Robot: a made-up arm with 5 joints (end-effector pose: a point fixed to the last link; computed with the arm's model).
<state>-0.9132 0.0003 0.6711 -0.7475 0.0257</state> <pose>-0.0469 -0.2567 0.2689 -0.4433 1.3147 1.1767</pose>
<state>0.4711 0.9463 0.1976 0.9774 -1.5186</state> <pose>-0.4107 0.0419 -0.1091 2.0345 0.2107 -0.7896</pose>
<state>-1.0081 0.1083 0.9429 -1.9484 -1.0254</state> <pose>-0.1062 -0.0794 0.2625 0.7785 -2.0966 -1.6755</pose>
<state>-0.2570 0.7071 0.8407 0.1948 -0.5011</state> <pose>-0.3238 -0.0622 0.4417 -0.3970 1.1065 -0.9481</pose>
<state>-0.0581 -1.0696 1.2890 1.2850 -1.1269</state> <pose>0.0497 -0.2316 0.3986 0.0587 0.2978 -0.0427</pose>
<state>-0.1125 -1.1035 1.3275 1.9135 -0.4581</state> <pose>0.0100 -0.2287 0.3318 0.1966 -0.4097 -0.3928</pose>
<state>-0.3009 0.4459 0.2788 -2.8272 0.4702</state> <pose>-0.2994 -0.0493 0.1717 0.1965 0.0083 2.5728</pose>
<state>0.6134 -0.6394 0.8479 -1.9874 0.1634</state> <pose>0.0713 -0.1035 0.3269 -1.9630 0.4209 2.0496</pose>
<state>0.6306 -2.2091 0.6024 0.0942 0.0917</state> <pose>0.3548 0.2573 0.6118 -1.3304 -0.9225 1.8720</pose>
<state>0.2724 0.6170 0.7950 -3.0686 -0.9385</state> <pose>-0.2396 0.0689 0.1252 -1.4811 1.7803 1.9541</pose>
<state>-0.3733 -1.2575 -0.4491 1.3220 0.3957</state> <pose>0.1667 -0.3009 -0.2787 0.0174 0.8803 0.1608</pose>
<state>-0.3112 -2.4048 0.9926 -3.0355 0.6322</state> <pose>0.2396 0.0972 0.1147 0.3648 0.0021 -0.7317</pose>
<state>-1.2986 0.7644 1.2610 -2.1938 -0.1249</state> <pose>-0.1086 0.1116 0.3242 -0.5772 -2.3252 -1.7175</pose>
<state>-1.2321 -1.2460 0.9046 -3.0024 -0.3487</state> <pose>-0.0801 -0.1338 0.0627 0.2371 0.5674 -1.8028</pose>
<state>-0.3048 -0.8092 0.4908 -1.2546 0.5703</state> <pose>0.2077 -0.1750 0.1230 -0.2846 -0.2319 2.3086</pose>
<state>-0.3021 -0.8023 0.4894 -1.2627 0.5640</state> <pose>0.2055 -0.1759 0.1236 -0.2899 -0.2237 2.3098</pose>
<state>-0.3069 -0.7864 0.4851 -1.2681 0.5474</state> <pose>0.2001 -0.1793 0.1220 -0.2934 -0.1975 2.3000</pose>
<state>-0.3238 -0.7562 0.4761 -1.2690 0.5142</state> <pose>0.1891 -0.1866 0.1170 -0.2932 -0.1421 2.2727</pose>
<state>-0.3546 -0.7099 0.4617 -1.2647 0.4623</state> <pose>0.1714 -0.1978 0.1087 -0.2875 -0.0530 2.2258</pose>
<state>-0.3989 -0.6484 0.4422 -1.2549 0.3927</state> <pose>0.1463 -0.2125 0.0987 -0.2748 0.0698 2.1602</pose>
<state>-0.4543 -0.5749 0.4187 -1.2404 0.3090</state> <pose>0.1142 -0.2293 0.0893 -0.2546 0.2216 2.0796</pose>
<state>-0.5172 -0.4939 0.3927 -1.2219 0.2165</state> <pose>0.0765 -0.2464 0.0827 -0.2272 0.3937 1.9883</pose>
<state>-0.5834 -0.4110 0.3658 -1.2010 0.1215</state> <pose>0.0359 -0.2623 0.0807 -0.1939 0.5744 1.8923</pose>
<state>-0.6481 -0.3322 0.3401 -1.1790 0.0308</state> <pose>-0.0041 -0.2758 0.0837 -0.1578 0.7504 1.7974</pose>
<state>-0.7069 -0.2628 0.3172 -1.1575 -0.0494</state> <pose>-0.0400 -0.2862 0.0904 -0.1223 0.9086 1.7100</pose>
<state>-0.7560 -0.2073 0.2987 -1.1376 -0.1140</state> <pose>-0.0690 -0.2937 0.0988 -0.0911 1.0382 1.6357</pose>
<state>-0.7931 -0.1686 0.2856 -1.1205 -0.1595</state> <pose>-0.0895 -0.2986 0.1064 -0.0667 1.1322 1.5799</pose>
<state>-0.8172 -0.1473 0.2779 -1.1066 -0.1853</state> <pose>-0.1014 -0.3017 0.1113 -0.0505 1.1885 1.5444</pose>
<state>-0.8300 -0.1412 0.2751 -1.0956 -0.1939</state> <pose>-0.1058 -0.3036 0.1130 -0.0419 1.2120 1.5276</pose>
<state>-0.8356 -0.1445 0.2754 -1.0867 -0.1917</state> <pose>-0.1055 -0.3047 0.1124 -0.0382 1.2148 1.5227</pose>
